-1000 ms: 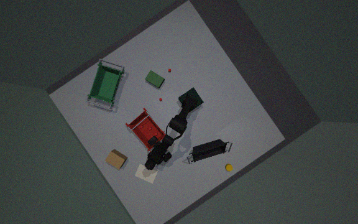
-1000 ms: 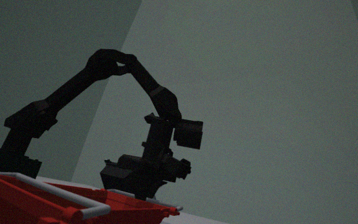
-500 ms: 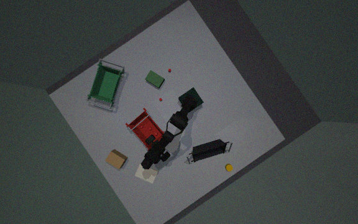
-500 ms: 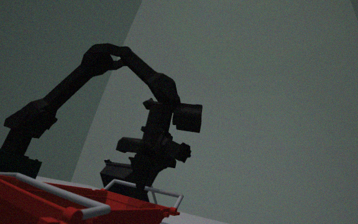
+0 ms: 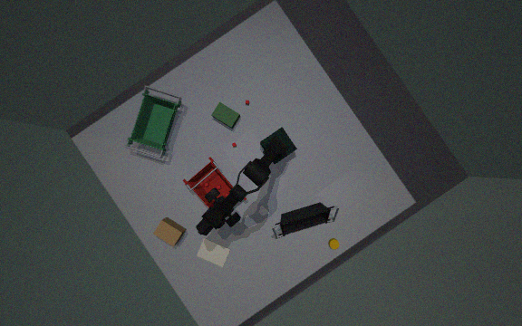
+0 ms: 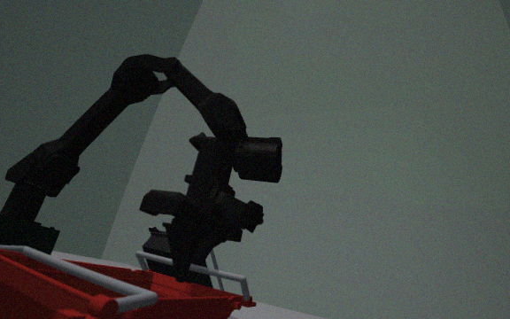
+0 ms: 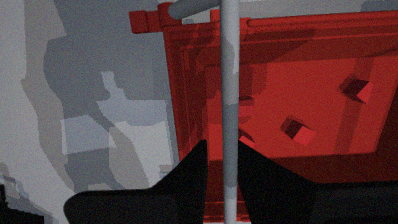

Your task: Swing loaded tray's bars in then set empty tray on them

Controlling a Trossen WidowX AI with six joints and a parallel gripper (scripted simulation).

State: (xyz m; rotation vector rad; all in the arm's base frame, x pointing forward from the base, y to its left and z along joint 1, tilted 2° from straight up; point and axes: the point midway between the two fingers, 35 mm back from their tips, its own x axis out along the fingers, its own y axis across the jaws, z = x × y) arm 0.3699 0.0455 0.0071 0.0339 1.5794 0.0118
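Right now my gripper tip is 230 mm past the black tray, 330 mm to the right of it and 10 mm below it. Round my gripper tip: white slab 230 mm ahead, 150 mm to the left, 60 mm below; tan box 310 mm ahead, 80 mm to the right, 30 mm below; green block 290 mm behind, 340 mm to the right, 40 mm below.
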